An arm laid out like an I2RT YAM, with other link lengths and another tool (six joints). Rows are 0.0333 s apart.
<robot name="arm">
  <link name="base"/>
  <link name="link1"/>
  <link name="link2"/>
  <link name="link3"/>
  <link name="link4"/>
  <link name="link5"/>
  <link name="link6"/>
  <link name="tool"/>
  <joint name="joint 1" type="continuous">
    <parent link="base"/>
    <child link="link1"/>
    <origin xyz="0 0 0.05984"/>
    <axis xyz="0 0 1"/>
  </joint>
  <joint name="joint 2" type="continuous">
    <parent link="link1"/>
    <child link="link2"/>
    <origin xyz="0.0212 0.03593 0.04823"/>
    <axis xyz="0 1 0"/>
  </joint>
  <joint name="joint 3" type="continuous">
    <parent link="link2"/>
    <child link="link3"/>
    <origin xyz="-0.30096 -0.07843 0"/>
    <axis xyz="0 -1 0"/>
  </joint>
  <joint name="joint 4" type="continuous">
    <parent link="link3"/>
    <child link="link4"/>
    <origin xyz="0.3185 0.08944 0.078"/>
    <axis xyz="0 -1 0"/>
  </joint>
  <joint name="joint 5" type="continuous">
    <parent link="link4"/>
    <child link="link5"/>
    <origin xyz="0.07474 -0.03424 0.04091"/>
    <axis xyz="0 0 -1"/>
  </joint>
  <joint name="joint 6" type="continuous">
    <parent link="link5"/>
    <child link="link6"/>
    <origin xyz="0.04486 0 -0.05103"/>
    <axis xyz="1 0 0"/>
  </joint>
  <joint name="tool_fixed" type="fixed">
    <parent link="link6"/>
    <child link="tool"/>
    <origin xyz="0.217 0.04 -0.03" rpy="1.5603 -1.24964 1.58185"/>
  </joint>
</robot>
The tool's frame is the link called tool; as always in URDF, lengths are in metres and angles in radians. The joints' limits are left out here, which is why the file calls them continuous.
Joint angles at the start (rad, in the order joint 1, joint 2, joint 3, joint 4, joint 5, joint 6):
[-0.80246 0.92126 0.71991 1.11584 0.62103 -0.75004]
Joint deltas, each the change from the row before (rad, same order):
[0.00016 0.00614 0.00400 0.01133 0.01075 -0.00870]
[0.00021 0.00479 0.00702 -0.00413 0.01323 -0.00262]
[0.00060 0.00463 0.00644 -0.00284 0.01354 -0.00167]
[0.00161 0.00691 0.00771 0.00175 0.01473 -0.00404]
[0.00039 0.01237 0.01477 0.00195 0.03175 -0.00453]
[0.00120 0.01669 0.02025 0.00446 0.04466 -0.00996]
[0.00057 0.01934 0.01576 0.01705 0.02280 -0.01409]
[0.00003 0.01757 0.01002 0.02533 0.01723 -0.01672]
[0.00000 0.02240 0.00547 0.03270 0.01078 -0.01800]
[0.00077 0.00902 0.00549 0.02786 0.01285 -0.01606]
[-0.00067 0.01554 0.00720 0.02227 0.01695 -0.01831]
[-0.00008 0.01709 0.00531 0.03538 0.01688 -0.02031]
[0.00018 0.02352 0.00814 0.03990 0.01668 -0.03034]
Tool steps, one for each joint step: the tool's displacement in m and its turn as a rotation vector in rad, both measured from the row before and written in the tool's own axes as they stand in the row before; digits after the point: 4 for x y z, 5 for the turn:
[-0.0011 0.0025 0.0015 -0.01154 -0.00587 -0.00325]
[-0.0024 0.0007 0.0015 -0.00471 -0.01233 -0.00363]
[-0.0023 0.0008 0.0014 -0.00519 -0.01216 -0.00193]
[-0.0018 0.0010 0.0017 -0.00748 -0.01161 -0.00148]
[-0.0048 0.0031 0.0035 -0.01736 -0.02649 -0.00158]
[-0.0064 0.0046 0.0045 -0.02477 -0.03668 -0.00399]
[-0.0022 0.0019 0.0039 -0.01843 -0.01592 -0.00453]
[-0.0018 0.0021 0.0029 -0.01878 -0.01010 -0.00425]
[-0.0025 -0.0010 0.0019 -0.01450 -0.00522 -0.00679]
[0.0000 0.0046 0.0019 -0.01997 -0.00485 0.00189]
[-0.0034 0.0013 0.0020 -0.01576 -0.01218 -0.00855]
[-0.0028 0.0026 0.0017 -0.02091 -0.00995 -0.00287]
[-0.0034 0.0010 0.0019 -0.02064 -0.01012 -0.01180]

